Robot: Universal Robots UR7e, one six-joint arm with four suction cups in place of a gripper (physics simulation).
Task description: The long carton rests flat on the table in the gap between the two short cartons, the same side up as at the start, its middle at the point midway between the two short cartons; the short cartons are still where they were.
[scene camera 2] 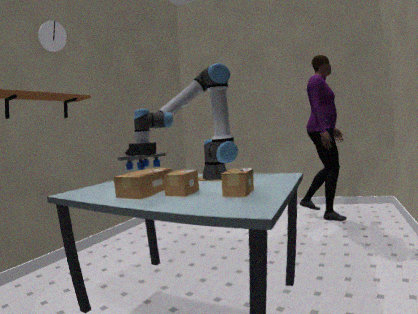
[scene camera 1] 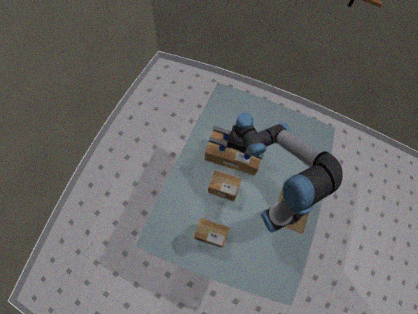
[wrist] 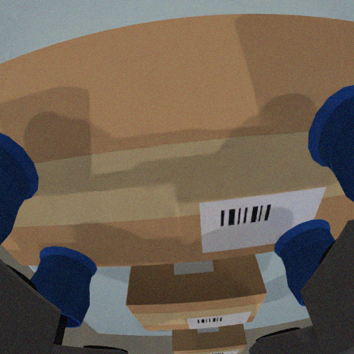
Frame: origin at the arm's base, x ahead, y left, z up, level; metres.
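Seen in the pictures: hand, tool point: point(scene camera 2: 143, 167); arm's base, link origin: point(scene camera 2: 215, 177).
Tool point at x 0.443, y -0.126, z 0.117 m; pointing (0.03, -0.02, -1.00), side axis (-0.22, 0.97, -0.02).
Offsets run from my tool point to a thing's top centre. Level surfaces: height alone.
The long brown carton {0.002 m ahead, 0.002 m left, 0.024 m down} point(scene camera 1: 232, 160) point(scene camera 2: 137, 186) point(wrist: 165, 75) rests flat on the table, outside the row's gap, with its tape and barcode label upward. One short carton {0.050 m back, 0.203 m left, 0.024 m down} point(scene camera 1: 223, 185) point(scene camera 2: 181, 183) point(wrist: 195, 290) stands beside it. The other short carton {0.128 m back, 0.460 m left, 0.024 m down} point(scene camera 1: 212, 232) point(scene camera 2: 237, 183) point(wrist: 210, 339) stands beyond, with a gap between the two short ones. My suction gripper point(scene camera 1: 236, 146) point(scene camera 2: 143, 164) point(wrist: 175, 210) is over the long carton, its blue cups slightly above the top face. It appears open, holding no carton. Part of the carton's top is hidden under it in scene camera 1.
The cartons stand on the pale blue table {0.124 m down} point(scene camera 1: 265, 255) point(scene camera 2: 210, 206). The arm's base stands on a wooden plate point(scene camera 1: 298, 225) at one side. A person point(scene camera 2: 320, 112) in a purple top stands behind the table at the right. A wall shelf point(scene camera 2: 42, 94) is at the left.
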